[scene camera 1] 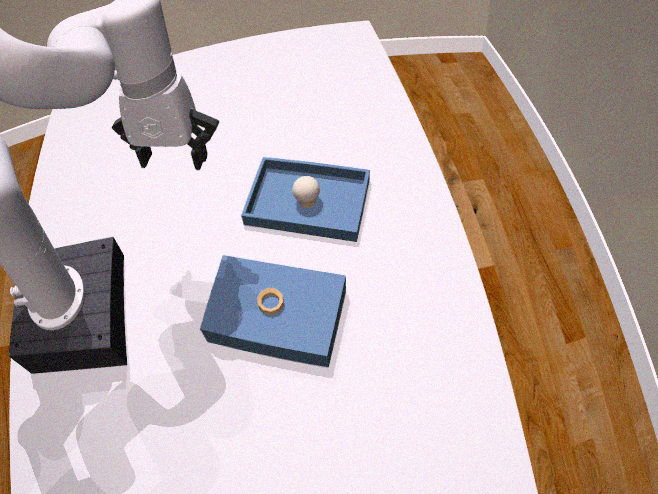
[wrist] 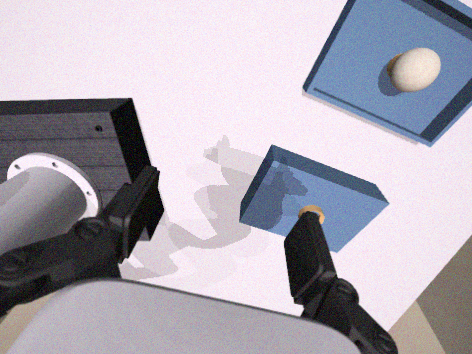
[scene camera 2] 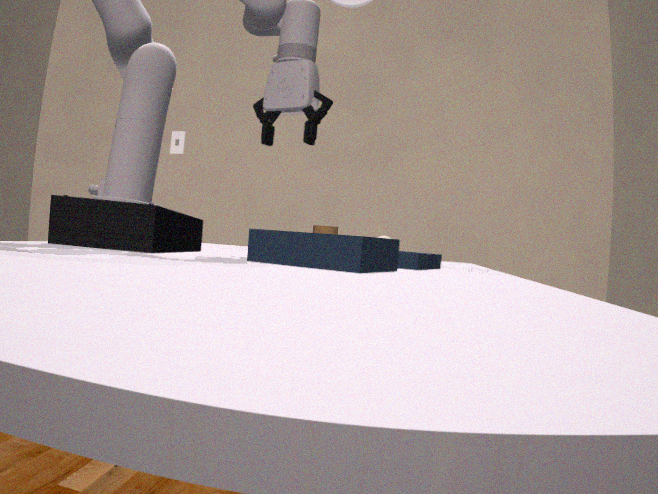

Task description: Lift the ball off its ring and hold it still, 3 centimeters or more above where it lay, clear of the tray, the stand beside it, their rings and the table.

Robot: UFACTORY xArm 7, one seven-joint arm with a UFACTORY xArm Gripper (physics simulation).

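Note:
A cream ball rests on a small orange ring inside the blue tray. In scene camera 2 the top of the ball barely shows behind the stand. The blue stand is beside the tray and bears an empty orange ring, partly hidden by a finger in the wrist view. My gripper is open and empty, high above the table, to the left of the tray in scene camera 1, apart from the ball.
The arm's black base block stands on the white table, left of the stand in scene camera 1. The tray has raised walls around the ball. The arm's shadow falls over part of the stand and the table.

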